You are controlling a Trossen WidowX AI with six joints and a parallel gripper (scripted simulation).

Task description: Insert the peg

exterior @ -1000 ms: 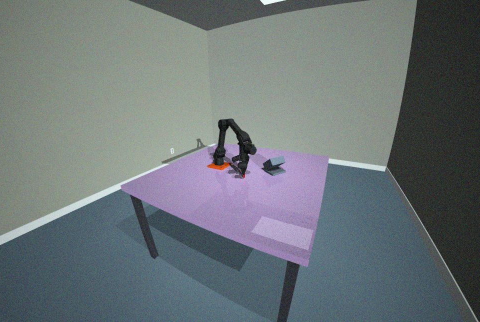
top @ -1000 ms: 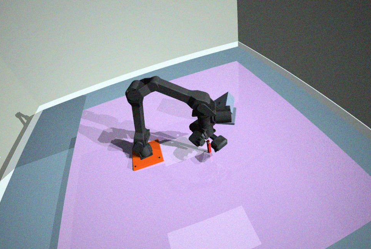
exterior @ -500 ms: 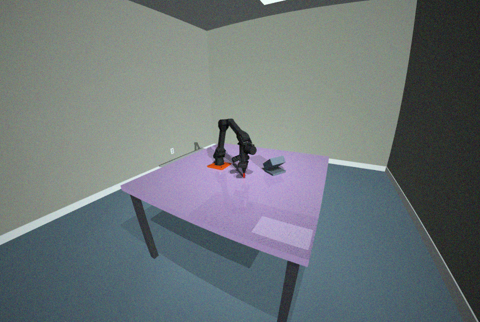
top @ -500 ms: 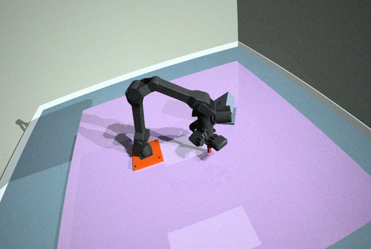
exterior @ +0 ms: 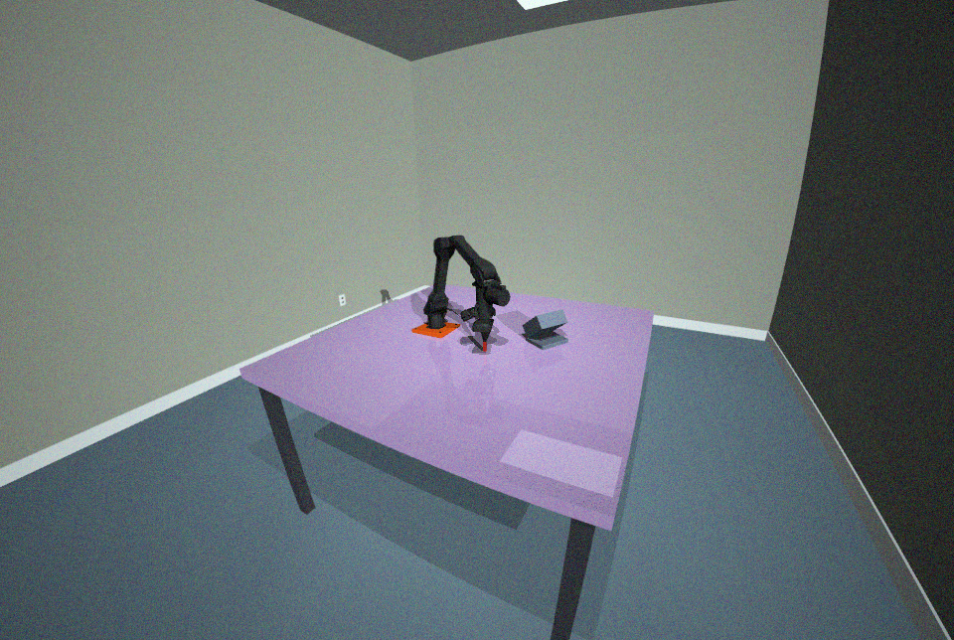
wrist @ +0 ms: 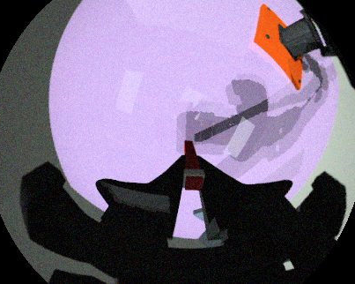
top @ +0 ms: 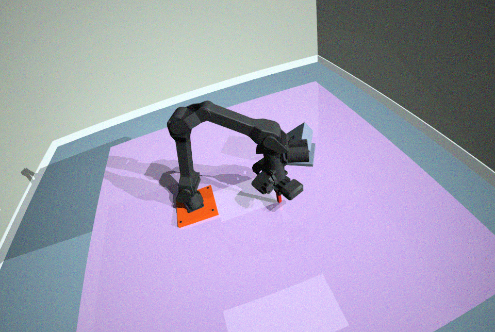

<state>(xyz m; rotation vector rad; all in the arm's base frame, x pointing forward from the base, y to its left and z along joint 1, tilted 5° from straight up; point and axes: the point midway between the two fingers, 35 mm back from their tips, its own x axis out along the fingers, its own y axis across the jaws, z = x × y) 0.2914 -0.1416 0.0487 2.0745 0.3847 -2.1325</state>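
The grey sloped panel is 190 mm to the left of my gripper tip, 170 mm ahead of it and 20 mm above it. Round my gripper tip: red peg (20 mm above).
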